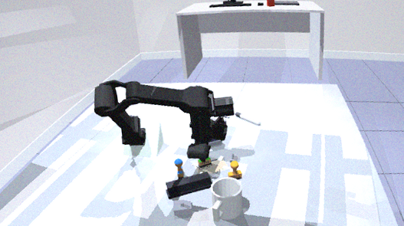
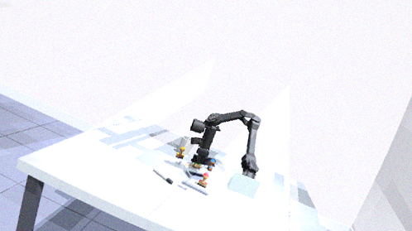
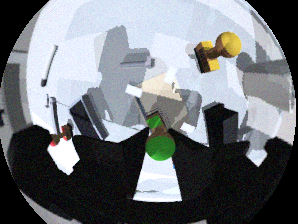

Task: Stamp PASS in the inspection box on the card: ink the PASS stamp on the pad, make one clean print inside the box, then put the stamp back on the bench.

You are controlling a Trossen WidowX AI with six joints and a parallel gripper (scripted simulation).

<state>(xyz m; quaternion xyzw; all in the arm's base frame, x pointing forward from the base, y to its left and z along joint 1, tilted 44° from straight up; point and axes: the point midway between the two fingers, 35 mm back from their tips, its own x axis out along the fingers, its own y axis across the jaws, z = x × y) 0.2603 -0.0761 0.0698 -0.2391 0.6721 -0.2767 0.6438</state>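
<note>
My gripper tip is right at the green-knobbed PASS stamp. From my gripper tip the other things lie so: yellow-knobbed stamp (10 cm ahead, 7 cm to the right, 1 cm below); blue-knobbed stamp (7 cm behind, 5 cm to the right, 1 cm below); white card (2 cm ahead, 1 cm to the right, 3 cm below).
</note>
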